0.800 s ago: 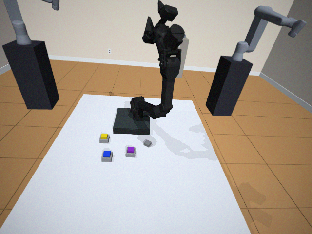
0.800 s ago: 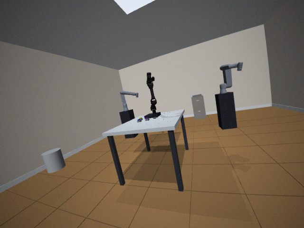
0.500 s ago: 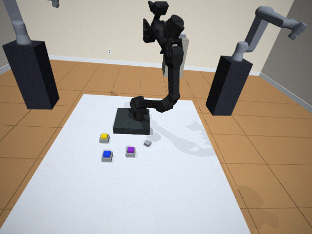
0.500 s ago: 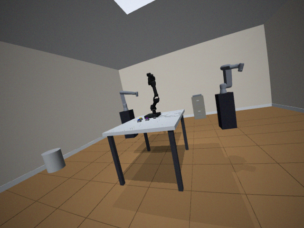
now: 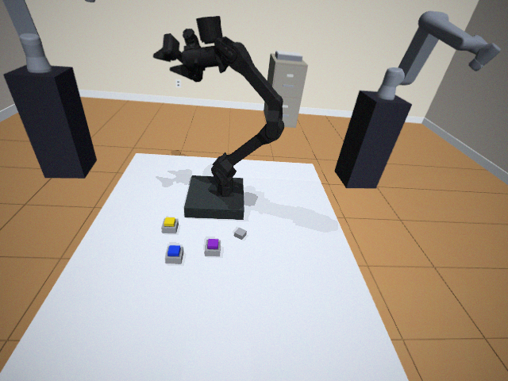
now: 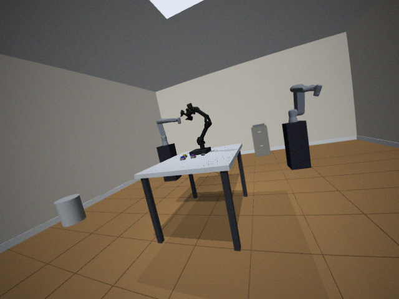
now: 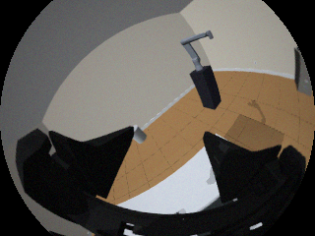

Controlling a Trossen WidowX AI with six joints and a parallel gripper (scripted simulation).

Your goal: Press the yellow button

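Right now the yellow button is 46 cm below my gripper tip, 26 cm ahead of it and 2 cm to the left of it. Also, from my gripper tip: grey block 48 cm below, 30 cm ahead, 26 cm to the left; blue button 46 cm below, 39 cm ahead, 5 cm to the left; purple button 46 cm below, 36 cm ahead, 17 cm to the left.
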